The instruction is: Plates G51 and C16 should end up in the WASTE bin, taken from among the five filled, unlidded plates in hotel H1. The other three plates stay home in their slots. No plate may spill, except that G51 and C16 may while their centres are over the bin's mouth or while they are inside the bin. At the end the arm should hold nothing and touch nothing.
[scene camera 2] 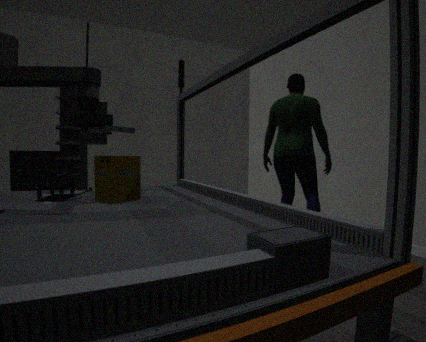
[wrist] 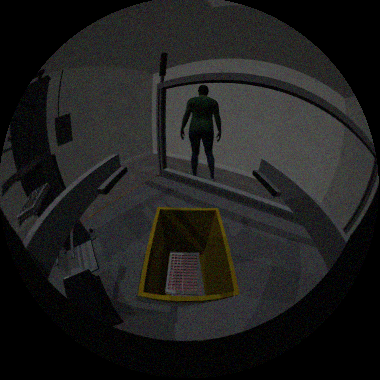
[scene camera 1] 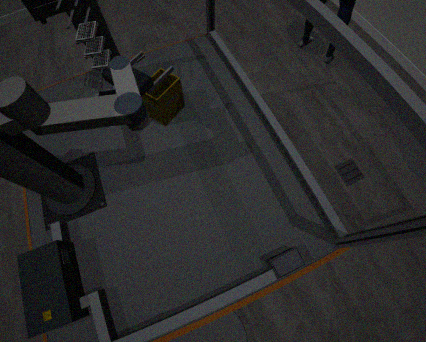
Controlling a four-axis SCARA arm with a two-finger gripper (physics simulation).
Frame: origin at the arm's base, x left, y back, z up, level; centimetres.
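Seen in the pictures: gripper, between the fingertips: (scene camera 2: 122, 131) (wrist: 191, 160) (scene camera 1: 156, 60); arm's base, origin of its link: (scene camera 1: 72, 190).
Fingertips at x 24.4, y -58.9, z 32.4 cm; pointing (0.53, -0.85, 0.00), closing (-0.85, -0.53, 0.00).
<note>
Offsets run from my fingertips to a thing's top centre. "pt": to the spot under its first point.
The yellow WASTE bin {dx -1.3, dy +2.1, dz -11.1 cm} (scene camera 1: 167, 104) (scene camera 2: 117, 179) (wrist: 219, 260) stands upright on the deck. Inside it, in the wrist view, lies a pale plate {dx -0.3, dy +1.8, dz -27.5 cm} (wrist: 184, 272) with red wells, low in the bin; whether another lies under it cannot be told. My gripper (scene camera 1: 150, 66) (wrist: 191, 160) is open and empty, its two fingers spread above the bin. The dark tower of hotel H1 (scene camera 1: 104, 22) (wrist: 30, 117) is at the left. Three pale plates {dx +29.3, dy +24.2, dz +4.0 cm} (scene camera 1: 86, 31) {dx +29.3, dy +24.2, dz -3.8 cm} (scene camera 1: 94, 46) {dx +29.3, dy +24.2, dz -11.7 cm} (scene camera 1: 101, 59) show level, one below another, at the hotel in scene camera 1. No plate labels can be read.
A dark box {dx +12.7, dy +28.7, dz -24.1 cm} (wrist: 91, 295) and a pale rack-like stand (wrist: 86, 256) are left of the bin. A low wall (scene camera 1: 280, 135) (wrist: 230, 192) runs along the deck's side. A person in green (scene camera 2: 295, 125) (wrist: 202, 115) stands beyond it. A dark cabinet {pt dx -65.6, dy +67.9, dz -19.6 cm} (scene camera 1: 50, 287) is near the arm's base.
</note>
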